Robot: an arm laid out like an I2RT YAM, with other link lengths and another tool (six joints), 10 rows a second.
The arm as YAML. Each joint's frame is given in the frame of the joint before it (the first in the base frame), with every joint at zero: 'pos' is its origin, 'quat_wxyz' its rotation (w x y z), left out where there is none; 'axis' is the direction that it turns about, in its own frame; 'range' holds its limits. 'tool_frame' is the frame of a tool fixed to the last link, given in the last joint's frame.
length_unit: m
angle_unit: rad
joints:
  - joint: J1
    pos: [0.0, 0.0, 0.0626]
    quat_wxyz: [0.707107, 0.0, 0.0, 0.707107]
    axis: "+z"
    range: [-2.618, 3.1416]
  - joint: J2
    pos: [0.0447, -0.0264, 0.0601]
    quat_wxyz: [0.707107, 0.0, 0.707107, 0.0]
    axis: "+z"
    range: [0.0, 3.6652]
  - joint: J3
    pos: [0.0, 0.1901, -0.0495]
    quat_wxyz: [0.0, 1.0, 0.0, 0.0]
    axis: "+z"
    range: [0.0, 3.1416]
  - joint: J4
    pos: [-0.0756, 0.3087, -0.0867]
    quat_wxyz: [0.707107, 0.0, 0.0, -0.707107]
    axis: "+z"
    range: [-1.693, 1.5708]
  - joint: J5
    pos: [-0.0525, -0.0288, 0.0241]
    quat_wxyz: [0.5, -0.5, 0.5, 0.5]
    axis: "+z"
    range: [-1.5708, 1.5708]
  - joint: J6
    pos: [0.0, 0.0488, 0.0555]
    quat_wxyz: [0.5, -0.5, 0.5, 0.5]
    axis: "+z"
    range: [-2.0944, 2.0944]
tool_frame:
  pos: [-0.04, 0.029, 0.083]
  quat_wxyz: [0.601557, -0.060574, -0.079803, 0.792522]
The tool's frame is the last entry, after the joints.
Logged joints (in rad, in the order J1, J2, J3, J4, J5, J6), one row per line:
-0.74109 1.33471 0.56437 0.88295 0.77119 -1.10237
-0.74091 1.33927 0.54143 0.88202 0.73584 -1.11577
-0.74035 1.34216 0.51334 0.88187 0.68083 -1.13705
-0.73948 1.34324 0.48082 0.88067 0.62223 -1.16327
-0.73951 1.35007 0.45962 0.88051 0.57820 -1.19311
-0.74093 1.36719 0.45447 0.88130 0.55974 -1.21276
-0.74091 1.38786 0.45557 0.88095 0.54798 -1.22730
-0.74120 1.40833 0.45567 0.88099 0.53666 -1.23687
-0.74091 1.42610 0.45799 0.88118 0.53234 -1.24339
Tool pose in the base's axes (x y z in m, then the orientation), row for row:
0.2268 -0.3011 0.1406 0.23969 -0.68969 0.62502 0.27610
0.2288 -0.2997 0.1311 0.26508 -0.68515 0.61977 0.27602
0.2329 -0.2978 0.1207 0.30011 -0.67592 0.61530 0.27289
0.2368 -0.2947 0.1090 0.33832 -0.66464 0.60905 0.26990
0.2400 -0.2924 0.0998 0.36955 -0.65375 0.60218 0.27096
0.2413 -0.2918 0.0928 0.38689 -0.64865 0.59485 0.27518
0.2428 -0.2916 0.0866 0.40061 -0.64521 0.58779 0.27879
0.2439 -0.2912 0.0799 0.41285 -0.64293 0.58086 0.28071
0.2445 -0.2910 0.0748 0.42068 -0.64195 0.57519 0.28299
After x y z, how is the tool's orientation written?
As a quaternion, x y z w.
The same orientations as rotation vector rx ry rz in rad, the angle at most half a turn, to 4 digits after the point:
0.6439 -1.8529 1.6791
0.7122 -1.8408 1.6651
0.8076 -1.8189 1.6557
0.9118 -1.7912 1.6414
0.9954 -1.7609 1.6220
1.0399 -1.7434 1.5988
1.0748 -1.7310 1.5770
1.1066 -1.7232 1.5569
1.1262 -1.7186 1.5399

